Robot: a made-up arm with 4 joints.
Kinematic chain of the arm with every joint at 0, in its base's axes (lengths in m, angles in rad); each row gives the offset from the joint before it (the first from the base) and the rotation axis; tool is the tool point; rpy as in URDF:
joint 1: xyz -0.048 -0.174 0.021 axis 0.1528 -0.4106 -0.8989
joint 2: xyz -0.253 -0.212 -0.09 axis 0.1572 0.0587 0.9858
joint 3: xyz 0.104 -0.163 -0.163 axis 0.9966 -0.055 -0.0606
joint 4: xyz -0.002 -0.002 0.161 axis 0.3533 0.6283 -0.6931
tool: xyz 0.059 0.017 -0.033 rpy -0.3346 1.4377 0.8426
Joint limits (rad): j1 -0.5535..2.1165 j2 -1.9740..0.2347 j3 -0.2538..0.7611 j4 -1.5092..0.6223
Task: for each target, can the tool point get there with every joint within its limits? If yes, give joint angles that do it. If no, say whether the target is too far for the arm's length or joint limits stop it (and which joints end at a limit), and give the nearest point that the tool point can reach.
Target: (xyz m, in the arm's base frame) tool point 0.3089 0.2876 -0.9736
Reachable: no: too far | nearest point -0.0253 0.2876 -0.4075 | short by 0.657 m
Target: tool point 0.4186 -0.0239 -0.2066
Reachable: no: joint limits stop it (at a limit: joint 1, joint 2, joint 3, joint 4) | nearest point 0.0981 0.3103 -0.3203 | short by 0.477 m
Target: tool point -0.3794 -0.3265 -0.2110
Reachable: yes | joints 0.8684 -0.5466 -0.1503 -0.6564
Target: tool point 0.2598 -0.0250 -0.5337
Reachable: no: joint limits stop it (at a limit: joint 1, joint 2, joint 3, joint 4) | nearest point 0.0122 0.2442 -0.3226 | short by 0.422 m
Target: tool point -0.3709 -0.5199 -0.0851
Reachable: yes | joints 0.1643 -1.1302 -0.1283 -0.9444
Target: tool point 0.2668 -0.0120 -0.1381
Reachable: no: joint limits stop it (at a limit: joint 1, joint 2, joint 3, joint 4) | nearest point -0.0911 -0.0687 -0.2501 | short by 0.379 m
